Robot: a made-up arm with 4 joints. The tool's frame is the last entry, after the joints.
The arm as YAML. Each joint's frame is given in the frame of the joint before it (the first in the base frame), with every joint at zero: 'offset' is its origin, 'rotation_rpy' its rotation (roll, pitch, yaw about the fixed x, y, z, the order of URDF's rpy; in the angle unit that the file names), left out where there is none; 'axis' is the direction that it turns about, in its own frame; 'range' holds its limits. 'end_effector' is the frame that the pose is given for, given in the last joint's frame.
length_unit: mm
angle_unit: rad
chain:
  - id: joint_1
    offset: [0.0, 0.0, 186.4]
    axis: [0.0, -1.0, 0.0]
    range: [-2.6, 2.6]
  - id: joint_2
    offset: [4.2, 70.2, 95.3]
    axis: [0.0, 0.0, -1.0]
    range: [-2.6, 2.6]
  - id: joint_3
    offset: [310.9, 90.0, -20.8]
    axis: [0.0, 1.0, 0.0]
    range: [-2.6, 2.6]
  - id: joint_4
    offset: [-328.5, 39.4, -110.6]
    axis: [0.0, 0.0, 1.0]
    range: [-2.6, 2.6]
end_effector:
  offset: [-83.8, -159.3, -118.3]
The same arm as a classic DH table. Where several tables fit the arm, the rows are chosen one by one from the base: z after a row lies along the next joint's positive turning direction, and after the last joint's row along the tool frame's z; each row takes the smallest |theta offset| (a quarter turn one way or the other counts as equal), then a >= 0, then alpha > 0; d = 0 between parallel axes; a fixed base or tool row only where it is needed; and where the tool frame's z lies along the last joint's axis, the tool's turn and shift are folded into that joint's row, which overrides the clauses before.
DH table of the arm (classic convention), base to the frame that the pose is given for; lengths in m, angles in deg. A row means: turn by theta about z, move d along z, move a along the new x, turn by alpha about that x. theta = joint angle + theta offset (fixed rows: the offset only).
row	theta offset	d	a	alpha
base (fixed)	0	0.1864	0	90
joint_1	0	-0.0702	0.0042	90
joint_2	0	-0.0745	0.3109	90
joint_3	0	0.1294	-0.3285	90
joint_4	62.25	0	-0.18	0
tool (fixed)	-62.25	-0.2289	0	0
Joint limits (deg, base to tool): -148.97..148.97 -148.97..148.97 -148.97..148.97 -148.97..148.97

